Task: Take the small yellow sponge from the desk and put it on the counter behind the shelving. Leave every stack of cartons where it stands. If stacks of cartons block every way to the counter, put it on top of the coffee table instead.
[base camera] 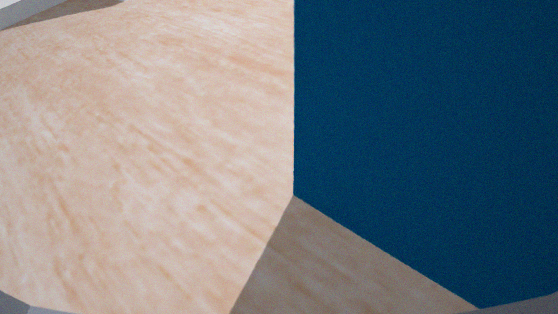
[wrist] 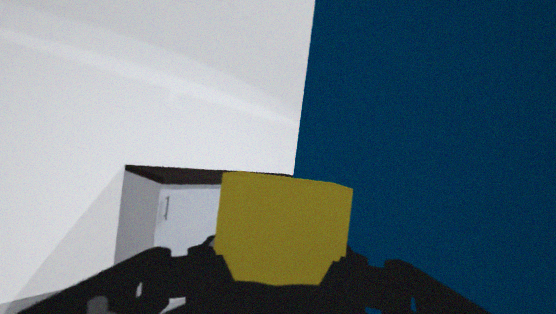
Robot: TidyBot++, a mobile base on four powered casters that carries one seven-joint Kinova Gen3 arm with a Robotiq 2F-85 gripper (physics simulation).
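Frame: origin at the arm's base, x ahead, y left, z up, level; centimetres.
Where they show: gripper, between the fingertips: (wrist: pixel 277 245).
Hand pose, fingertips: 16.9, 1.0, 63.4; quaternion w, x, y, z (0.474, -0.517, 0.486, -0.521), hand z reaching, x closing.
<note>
After its pixels a point has its place, as x, y, z.
The yellow sponge (wrist: pixel 284 227) @[12.5, 0.9, 65.9] is held upright between the fingers of my gripper (wrist: pixel 277 245) @[16.9, 1.0, 63.4], which is shut on it, in the lower middle of the wrist view. Behind it, to the left, stands the counter (wrist: pixel 190 176) @[150.2, 52.9, 51.4], with a dark top and a white cabinet front with a handle. The sponge hides part of the counter. A large dark blue panel (base camera: pixel 425 140) @[27.0, -11.0, -21.3] (wrist: pixel 435 125) @[24.8, -13.6, 74.3], likely a side of the shelving, fills the right of both views and cuts off the counter's right part. No cartons, desk or coffee table show.
The light wood-patterned floor (base camera: pixel 150 150) @[44.8, 22.6, -39.7] stretches left of the blue panel in the base view, with a darker shadow along the panel's foot. A pale wall (wrist: pixel 150 100) @[180.0, 100.5, 99.9] rises behind the counter. A grey-white edge shows at the base view's top left.
</note>
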